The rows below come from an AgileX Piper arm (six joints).
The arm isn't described. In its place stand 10 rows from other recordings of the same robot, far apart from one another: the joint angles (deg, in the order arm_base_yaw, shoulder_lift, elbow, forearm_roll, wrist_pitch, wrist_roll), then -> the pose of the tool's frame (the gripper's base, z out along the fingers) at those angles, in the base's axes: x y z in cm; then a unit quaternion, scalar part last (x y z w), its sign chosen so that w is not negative.
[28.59 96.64 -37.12 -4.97 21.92 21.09] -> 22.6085 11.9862 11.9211 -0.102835 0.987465 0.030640 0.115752
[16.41 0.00 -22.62 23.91 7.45 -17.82] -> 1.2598 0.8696 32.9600 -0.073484 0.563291 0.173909 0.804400
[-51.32 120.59 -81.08 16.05 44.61 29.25] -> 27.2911 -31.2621 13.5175 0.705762 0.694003 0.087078 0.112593
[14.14 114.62 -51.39 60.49 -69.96 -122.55] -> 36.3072 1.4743 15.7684 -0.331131 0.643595 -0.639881 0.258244
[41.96 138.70 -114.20 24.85 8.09 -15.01] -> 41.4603 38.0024 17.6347 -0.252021 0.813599 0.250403 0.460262
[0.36 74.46 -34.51 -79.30 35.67 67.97] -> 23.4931 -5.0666 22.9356 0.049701 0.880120 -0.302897 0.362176
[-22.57 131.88 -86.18 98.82 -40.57 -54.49] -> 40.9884 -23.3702 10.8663 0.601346 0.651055 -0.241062 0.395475
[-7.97 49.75 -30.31 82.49 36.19 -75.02] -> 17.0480 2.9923 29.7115 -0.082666 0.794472 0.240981 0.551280
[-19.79 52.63 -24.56 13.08 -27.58 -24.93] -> 17.4496 -7.2921 29.8970 0.076903 0.678473 -0.242090 0.689313
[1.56 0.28 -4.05 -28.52 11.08 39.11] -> 5.3070 -0.6908 22.1363 0.090957 0.707380 0.044275 0.699557
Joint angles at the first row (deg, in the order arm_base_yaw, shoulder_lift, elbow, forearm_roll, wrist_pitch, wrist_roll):
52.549, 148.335, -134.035, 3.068, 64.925, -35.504
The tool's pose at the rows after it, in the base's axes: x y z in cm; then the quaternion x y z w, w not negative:
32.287 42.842 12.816 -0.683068 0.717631 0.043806 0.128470
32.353 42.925 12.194 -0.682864 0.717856 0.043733 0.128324
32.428 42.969 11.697 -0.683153 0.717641 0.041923 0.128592
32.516 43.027 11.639 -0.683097 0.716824 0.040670 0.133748
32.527 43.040 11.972 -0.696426 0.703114 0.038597 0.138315
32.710 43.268 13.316 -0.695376 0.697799 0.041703 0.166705
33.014 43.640 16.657 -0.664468 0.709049 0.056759 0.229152
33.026 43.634 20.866 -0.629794 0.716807 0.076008 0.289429
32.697 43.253 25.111 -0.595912 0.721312 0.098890 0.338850
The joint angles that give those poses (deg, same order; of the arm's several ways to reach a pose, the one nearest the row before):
52.549, 148.753, -134.037, 2.916, 64.926, -35.504
52.549, 149.447, -134.037, 2.921, 64.250, -35.504
52.548, 149.999, -134.035, 2.710, 63.698, -35.505
52.549, 150.090, -134.037, 2.472, 63.041, -35.503
52.549, 149.738, -134.032, 2.473, 62.943, -37.712
52.549, 148.419, -134.034, 2.473, 60.958, -38.078
52.549, 145.192, -134.032, 2.473, 56.622, -34.594
52.549, 141.080, -134.032, 2.473, 53.199, -30.918
52.549, 136.855, -134.034, 2.793, 50.916, -27.519

